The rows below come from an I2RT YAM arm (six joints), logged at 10 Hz.
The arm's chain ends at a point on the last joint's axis. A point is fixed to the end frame.
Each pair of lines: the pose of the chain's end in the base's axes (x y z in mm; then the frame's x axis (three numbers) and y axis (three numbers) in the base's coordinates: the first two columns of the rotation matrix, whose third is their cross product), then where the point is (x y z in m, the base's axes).
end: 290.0, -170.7, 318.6, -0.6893, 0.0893, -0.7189, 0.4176, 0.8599, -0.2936
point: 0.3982 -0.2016 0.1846
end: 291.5, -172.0, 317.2, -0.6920, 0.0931, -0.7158, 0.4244, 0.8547, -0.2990
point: 0.3987 -0.2044 0.1828
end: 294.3, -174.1, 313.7, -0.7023, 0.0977, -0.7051, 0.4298, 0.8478, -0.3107
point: 0.3989 -0.2086 0.1777
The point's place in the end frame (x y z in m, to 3 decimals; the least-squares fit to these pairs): 0.019 0.058 0.164
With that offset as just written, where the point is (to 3 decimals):
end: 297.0, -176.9, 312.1, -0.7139, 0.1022, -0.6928, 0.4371, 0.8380, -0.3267
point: 0.399 -0.214 0.175
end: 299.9, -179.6, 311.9, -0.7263, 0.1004, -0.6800, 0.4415, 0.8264, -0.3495
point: 0.398 -0.221 0.173
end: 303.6, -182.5, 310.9, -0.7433, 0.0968, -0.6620, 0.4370, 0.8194, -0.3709
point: 0.398 -0.226 0.170
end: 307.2, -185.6, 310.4, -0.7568, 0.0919, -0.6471, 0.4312, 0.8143, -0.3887
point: 0.398 -0.231 0.168
